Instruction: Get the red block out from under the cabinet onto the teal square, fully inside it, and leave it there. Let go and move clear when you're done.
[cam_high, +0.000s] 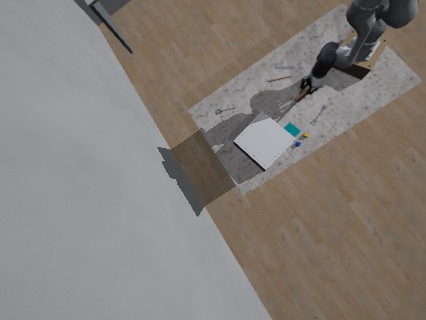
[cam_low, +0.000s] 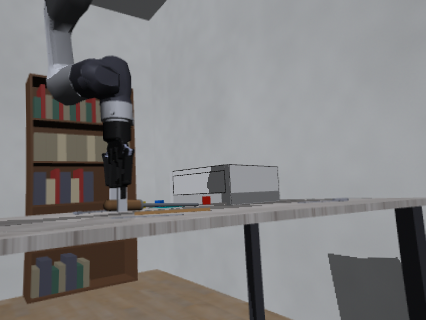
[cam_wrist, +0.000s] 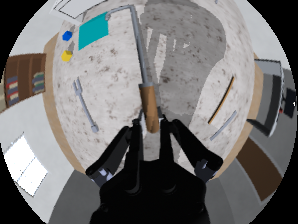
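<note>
The teal square lies 27 cm ahead of my hand, 13 cm to the left of it and 4 cm below it. The rest, counted from my hand: hooked tool 14 cm ahead, 4 cm to the left, 2 cm below; wooden stick 2 cm ahead, 22 cm to the right, 3 cm below; wrench 4 cm ahead, 19 cm to the left, 3 cm below.
</note>
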